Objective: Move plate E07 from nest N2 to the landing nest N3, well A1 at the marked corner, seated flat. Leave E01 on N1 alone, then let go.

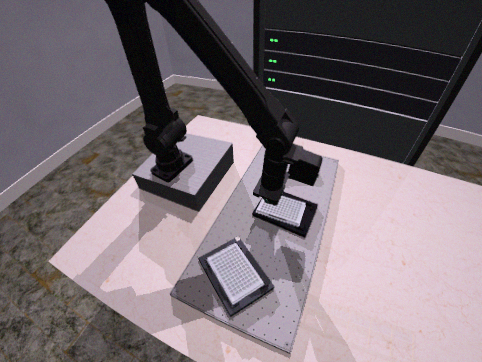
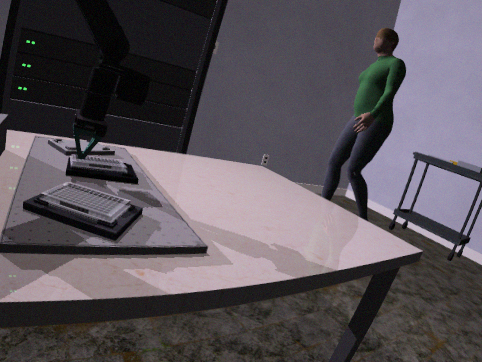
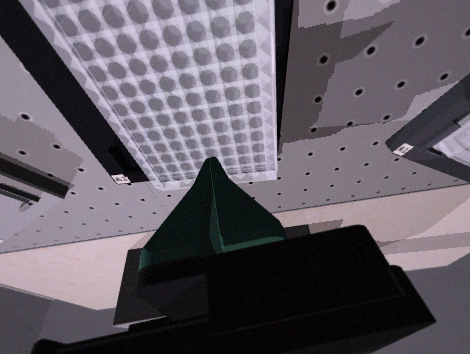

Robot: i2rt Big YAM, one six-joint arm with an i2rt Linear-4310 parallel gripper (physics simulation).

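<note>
A clear 96-well plate (image 1: pixel 282 210) (image 2: pixel 97 164) (image 3: pixel 190 90) lies in the black middle nest (image 1: pixel 311 218) (image 2: pixel 127 175) (image 3: pixel 62 90), set toward the nest's end below the gripper. Whether it is fully flat is unclear. My gripper (image 1: pixel 271 201) (image 2: pixel 81 156) (image 3: pixel 212 165) is shut and empty, its tips at or just above that end; contact cannot be told. A second plate (image 1: pixel 235 272) (image 2: pixel 87 202) lies in the near nest (image 1: pixel 268 287) (image 2: pixel 70 221) (image 3: pixel 425 125). A third nest (image 2: pixel 60 146) (image 3: pixel 40 180) stands behind the middle one. Nest and plate numbers are unreadable.
The nests stand on a grey perforated board (image 1: pixel 280 320) (image 2: pixel 165 240). The arm's base stands on a grey block (image 1: pixel 215 175) beside the board. A dark rack (image 1: pixel 340 135) stands behind the table. A person (image 2: pixel 377 95) and a cart (image 2: pixel 440 227) are beyond the table.
</note>
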